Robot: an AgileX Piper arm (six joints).
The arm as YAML. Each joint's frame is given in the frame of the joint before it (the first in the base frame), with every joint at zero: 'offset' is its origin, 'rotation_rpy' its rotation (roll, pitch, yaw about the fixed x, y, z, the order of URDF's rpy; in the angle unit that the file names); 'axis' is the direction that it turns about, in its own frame. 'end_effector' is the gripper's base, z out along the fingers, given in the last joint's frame.
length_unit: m
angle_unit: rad
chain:
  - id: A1
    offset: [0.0, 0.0, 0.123]
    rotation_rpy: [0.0, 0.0, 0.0]
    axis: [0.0, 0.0, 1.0]
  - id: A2
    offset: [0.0, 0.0, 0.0]
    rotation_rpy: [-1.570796, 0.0, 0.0]
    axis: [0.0, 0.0, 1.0]
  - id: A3
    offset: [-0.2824, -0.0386, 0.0]
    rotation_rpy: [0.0, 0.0, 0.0]
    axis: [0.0, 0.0, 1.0]
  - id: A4
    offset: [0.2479, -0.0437, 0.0]
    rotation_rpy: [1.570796, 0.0, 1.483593]
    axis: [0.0, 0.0, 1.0]
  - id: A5
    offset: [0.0, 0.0, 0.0]
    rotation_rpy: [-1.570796, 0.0, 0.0]
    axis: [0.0, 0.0, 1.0]
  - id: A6
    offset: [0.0, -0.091, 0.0]
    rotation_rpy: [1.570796, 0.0, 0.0]
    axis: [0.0, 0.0, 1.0]
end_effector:
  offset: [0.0, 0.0, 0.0]
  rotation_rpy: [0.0, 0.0, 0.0]
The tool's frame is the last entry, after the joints.
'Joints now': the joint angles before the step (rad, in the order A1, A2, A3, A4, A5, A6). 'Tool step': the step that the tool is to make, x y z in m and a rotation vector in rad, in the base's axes. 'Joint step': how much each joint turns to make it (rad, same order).
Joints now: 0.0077 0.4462 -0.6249 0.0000 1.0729 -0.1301
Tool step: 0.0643 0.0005 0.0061 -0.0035 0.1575 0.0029
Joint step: 0.0000 0.3239 -0.1086 0.0001 -0.0578 -0.0037
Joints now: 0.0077 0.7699 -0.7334 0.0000 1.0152 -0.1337
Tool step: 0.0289 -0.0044 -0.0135 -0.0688 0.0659 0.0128
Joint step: -0.0003 0.1340 -0.0070 -0.0616 -0.0609 -0.0125
